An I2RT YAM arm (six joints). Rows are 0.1 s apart.
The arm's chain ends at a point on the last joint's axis. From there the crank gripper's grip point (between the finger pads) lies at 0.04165 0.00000 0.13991 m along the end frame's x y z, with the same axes.
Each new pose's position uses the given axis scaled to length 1; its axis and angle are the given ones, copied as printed.
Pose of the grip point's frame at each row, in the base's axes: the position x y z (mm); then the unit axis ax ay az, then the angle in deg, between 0 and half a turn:
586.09 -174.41 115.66 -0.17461 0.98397 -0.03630 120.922
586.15 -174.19 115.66 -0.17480 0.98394 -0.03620 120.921
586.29 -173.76 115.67 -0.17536 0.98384 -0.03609 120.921
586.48 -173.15 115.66 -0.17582 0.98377 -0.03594 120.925
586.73 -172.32 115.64 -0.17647 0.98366 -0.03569 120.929
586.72 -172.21 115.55 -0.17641 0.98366 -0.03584 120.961
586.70 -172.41 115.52 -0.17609 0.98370 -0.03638 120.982
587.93 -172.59 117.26 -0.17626 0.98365 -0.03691 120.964
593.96 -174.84 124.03 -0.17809 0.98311 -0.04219 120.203
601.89 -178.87 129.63 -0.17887 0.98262 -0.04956 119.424
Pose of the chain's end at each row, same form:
486.13 -175.67 222.03 -0.17461 0.98397 -0.03630 120.922
486.19 -175.49 222.03 -0.17480 0.98394 -0.03620 120.921
486.33 -175.12 222.04 -0.17536 0.98384 -0.03609 120.921
486.52 -174.57 222.04 -0.17582 0.98377 -0.03594 120.925
486.79 -173.84 222.03 -0.17647 0.98366 -0.03569 120.929
486.83 -173.68 221.99 -0.17641 0.98366 -0.03584 120.961
486.83 -173.72 221.98 -0.17609 0.98370 -0.03638 120.982
488.01 -173.79 223.68 -0.17626 0.98365 -0.03691 120.964
492.47 -175.17 228.96 -0.17809 0.98311 -0.04219 120.203
498.77 -177.79 232.95 -0.17887 0.98262 -0.04956 119.424

